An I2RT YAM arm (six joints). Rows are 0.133 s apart.
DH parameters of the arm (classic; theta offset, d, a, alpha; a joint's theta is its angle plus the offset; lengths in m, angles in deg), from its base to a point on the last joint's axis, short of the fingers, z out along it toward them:
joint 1: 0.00 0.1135 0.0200 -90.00
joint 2: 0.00 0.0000 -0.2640 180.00
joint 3: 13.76 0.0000 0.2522 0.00
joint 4: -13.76 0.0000 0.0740 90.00
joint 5: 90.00 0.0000 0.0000 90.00
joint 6: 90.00 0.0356 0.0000 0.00
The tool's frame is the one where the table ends.
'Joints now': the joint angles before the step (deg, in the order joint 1, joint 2, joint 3, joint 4, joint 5, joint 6). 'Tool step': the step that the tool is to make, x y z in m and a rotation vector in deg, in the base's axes. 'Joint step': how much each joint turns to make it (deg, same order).
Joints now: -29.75 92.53 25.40 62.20 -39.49 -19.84
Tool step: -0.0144 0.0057 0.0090 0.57 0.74 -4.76
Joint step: 0.03 -6.54 -2.73 -4.31 4.76 0.70
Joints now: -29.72 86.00 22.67 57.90 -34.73 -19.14
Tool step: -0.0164 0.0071 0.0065 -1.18 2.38 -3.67
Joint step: 0.02 -7.89 -2.45 -8.06 3.92 -2.09
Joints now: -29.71 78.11 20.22 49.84 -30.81 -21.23
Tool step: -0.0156 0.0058 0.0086 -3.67 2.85 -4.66
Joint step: 0.07 -8.68 -1.25 -10.10 5.42 -4.27
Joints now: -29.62 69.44 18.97 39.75 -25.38 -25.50
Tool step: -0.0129 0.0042 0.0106 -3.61 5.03 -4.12
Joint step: 0.09 -8.24 1.12 -13.86 5.37 -4.91
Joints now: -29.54 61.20 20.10 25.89 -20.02 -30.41
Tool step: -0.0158 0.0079 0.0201 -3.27 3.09 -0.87
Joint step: 0.10 -9.29 2.49 -14.20 2.17 -4.14
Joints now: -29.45 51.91 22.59 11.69 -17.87 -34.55
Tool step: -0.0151 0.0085 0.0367 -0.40 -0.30 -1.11
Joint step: 0.24 -7.88 5.97 -13.33 1.35 0.22
